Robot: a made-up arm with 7 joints.
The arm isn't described. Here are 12 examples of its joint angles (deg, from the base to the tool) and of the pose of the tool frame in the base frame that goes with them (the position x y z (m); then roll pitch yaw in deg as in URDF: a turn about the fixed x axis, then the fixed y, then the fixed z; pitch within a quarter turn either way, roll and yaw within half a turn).
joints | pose
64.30 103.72 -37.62 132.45 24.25 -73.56 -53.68 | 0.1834 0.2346 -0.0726 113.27 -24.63 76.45
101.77 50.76 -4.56 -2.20 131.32 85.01 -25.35 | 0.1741 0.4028 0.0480 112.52 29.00 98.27
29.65 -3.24 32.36 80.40 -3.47 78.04 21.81 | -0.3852 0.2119 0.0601 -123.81 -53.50 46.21
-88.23 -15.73 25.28 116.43 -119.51 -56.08 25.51 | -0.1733 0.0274 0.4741 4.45 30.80 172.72
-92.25 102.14 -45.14 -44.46 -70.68 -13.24 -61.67 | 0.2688 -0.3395 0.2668 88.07 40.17 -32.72
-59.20 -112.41 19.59 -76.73 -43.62 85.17 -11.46 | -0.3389 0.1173 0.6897 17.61 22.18 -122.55
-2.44 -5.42 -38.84 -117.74 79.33 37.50 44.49 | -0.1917 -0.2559 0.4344 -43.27 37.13 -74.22
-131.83 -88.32 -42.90 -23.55 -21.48 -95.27 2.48 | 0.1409 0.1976 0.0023 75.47 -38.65 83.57
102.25 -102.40 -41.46 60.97 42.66 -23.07 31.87 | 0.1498 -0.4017 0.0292 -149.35 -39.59 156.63
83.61 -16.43 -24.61 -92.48 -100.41 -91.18 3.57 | -0.1589 0.1184 0.2309 -9.58 0.91 -157.52
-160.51 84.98 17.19 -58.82 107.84 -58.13 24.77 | 0.0826 -0.0058 0.6169 151.00 59.97 35.42
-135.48 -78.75 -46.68 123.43 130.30 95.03 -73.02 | 0.1167 0.1143 -0.0209 -92.83 59.11 -152.01
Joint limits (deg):
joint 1: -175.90..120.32
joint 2: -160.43..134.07
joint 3: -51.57..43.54
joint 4: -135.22..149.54
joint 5: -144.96..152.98
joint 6: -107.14..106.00
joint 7: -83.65..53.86
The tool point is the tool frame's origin. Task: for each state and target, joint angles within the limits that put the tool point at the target. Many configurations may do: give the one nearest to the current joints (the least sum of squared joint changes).
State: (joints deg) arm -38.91 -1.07 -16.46 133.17 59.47 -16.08 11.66
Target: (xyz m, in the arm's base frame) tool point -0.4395 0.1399 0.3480
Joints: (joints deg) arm -66.40 -41.41 9.56 131.45 20.15 -0.49 50.85
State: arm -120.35 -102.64 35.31 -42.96 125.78 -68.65 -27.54
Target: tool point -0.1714 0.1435 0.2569
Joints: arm -119.81 -65.83 43.50 -53.25 152.47 -53.34 -34.97
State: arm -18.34 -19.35 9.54 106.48 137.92 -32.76 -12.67
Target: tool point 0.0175 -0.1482 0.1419
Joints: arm -20.12 19.24 12.98 106.76 150.91 -4.65 -17.87
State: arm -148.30 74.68 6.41 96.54 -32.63 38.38 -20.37
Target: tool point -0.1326 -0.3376 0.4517
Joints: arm -131.77 62.31 7.96 95.46 -27.21 41.79 -19.84
